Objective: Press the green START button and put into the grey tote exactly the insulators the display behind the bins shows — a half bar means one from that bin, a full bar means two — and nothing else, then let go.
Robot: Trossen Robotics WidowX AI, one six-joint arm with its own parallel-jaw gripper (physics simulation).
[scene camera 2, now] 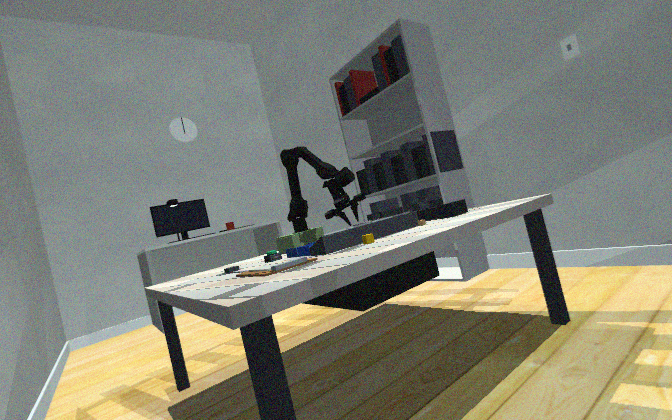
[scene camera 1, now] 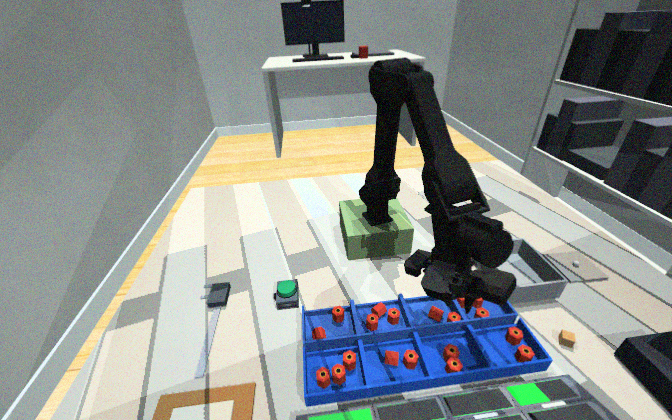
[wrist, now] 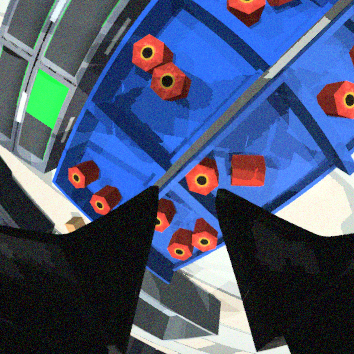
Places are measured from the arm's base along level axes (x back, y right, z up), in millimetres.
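Pixels of known places: gripper, fingertip midpoint: [scene camera 2: 354, 223] [scene camera 1: 458, 308] [wrist: 187, 194]; arm's base at its link origin: [scene camera 2: 301, 231] [scene camera 1: 377, 217].
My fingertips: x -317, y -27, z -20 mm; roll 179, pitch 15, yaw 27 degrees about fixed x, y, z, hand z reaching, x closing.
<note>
Ahead of a thing's pixels: the offset from my fingertips to its top centre. "*": to the spot under its first point.
My gripper [scene camera 1: 470, 296] [scene camera 2: 354, 222] [wrist: 187, 194] is partly open and empty, pointing down above the back row of the blue bins [scene camera 1: 425, 386] [scene camera 2: 300, 250] [wrist: 210, 55], toward their right end in scene camera 1. Red insulators [scene camera 1: 410, 359] [wrist: 201, 179] lie or stand in the eight compartments, two or three in each. The grey tote {dz -10, dx +72, dy -222 mm} [scene camera 1: 540, 292] [wrist: 195, 307] stands behind the right end; the arm hides part of it. The green START button {dz -23, dx +200, dy +305 mm} [scene camera 1: 287, 288] [scene camera 2: 271, 253] is left of the bins. The display [scene camera 1: 422, 410] [scene camera 2: 370, 232] [wrist: 75, 60] shows green bars, partly cut off in scene camera 1.
A green block [scene camera 1: 375, 245] carries the arm. A caliper {dz -45, dx +189, dy +487 mm} [scene camera 1: 218, 295] and a wooden frame {* dz -58, dx +8, dy +416 mm} [scene camera 1: 245, 395] lie at the left. A tan cube {dz -44, dx -98, dy -184 mm} [scene camera 1: 567, 338] [wrist: 75, 224] and a black tray {* dz -12, dx -176, dy -255 mm} [scene camera 1: 650, 350] are right of the bins. A yellow cube {dz -37, dx -239, dy +236 mm} [scene camera 2: 368, 238] sits by the display.
</note>
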